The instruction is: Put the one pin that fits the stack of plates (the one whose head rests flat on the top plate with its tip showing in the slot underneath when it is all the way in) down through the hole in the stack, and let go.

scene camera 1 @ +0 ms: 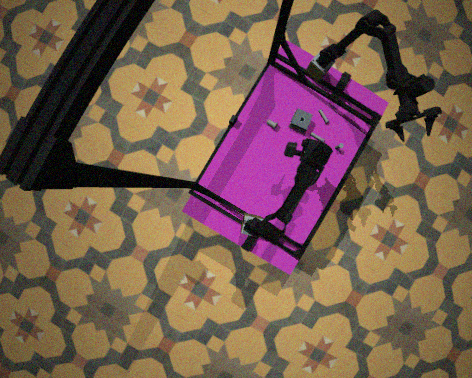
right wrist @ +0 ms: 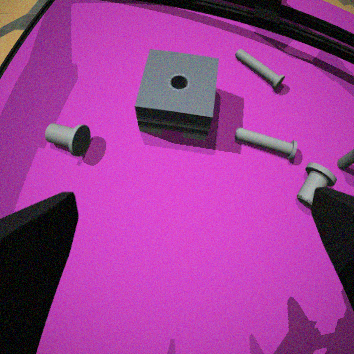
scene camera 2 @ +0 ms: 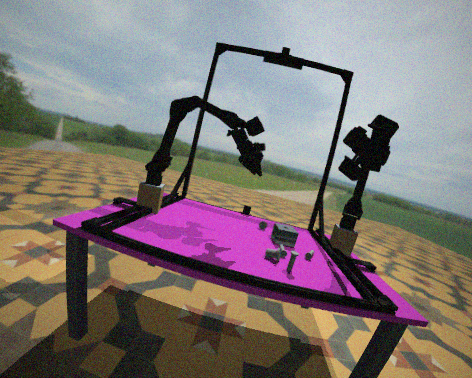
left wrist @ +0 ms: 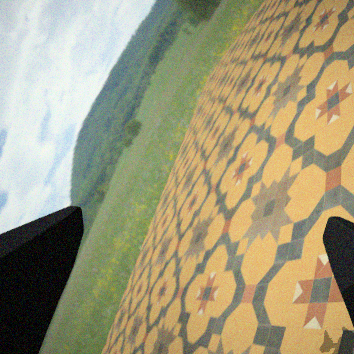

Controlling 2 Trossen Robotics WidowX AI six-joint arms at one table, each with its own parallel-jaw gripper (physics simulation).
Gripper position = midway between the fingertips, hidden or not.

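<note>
Open and holding nothing, the left gripper (scene camera 2: pixel 357 141) is visible also as the gripper (scene camera 1: pixel 415 139) and, from its own wrist, as the gripper (left wrist: pixel 208 226). The right gripper (right wrist: pixel 198 203) is open too and grips nothing. The scene also has a grey stack of plates (right wrist: pixel 176 92).
</note>
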